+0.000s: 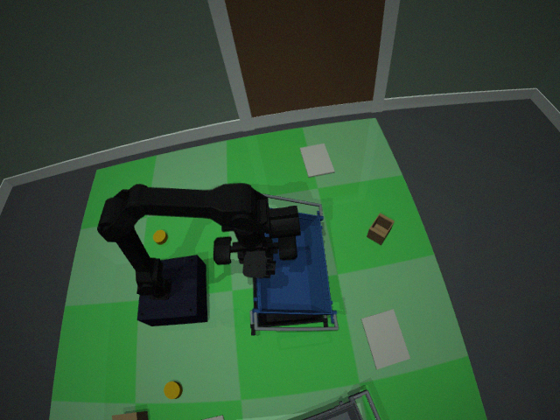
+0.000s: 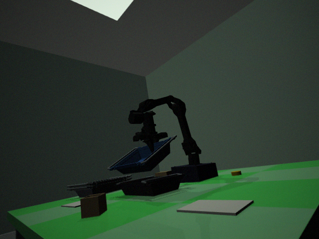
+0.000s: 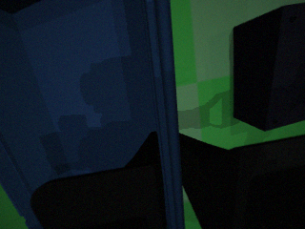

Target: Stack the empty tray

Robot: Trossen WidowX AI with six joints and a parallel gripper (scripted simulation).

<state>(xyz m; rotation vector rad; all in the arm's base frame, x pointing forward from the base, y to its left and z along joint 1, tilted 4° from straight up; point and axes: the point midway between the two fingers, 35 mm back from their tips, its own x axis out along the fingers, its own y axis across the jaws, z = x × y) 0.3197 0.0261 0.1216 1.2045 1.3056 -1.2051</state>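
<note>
Right now the blue tray is 80 mm ahead of my gripper tip and 10 mm below it. Round my gripper tip: brown box (360 mm ahead, 140 mm to the left, 160 mm below).
</note>
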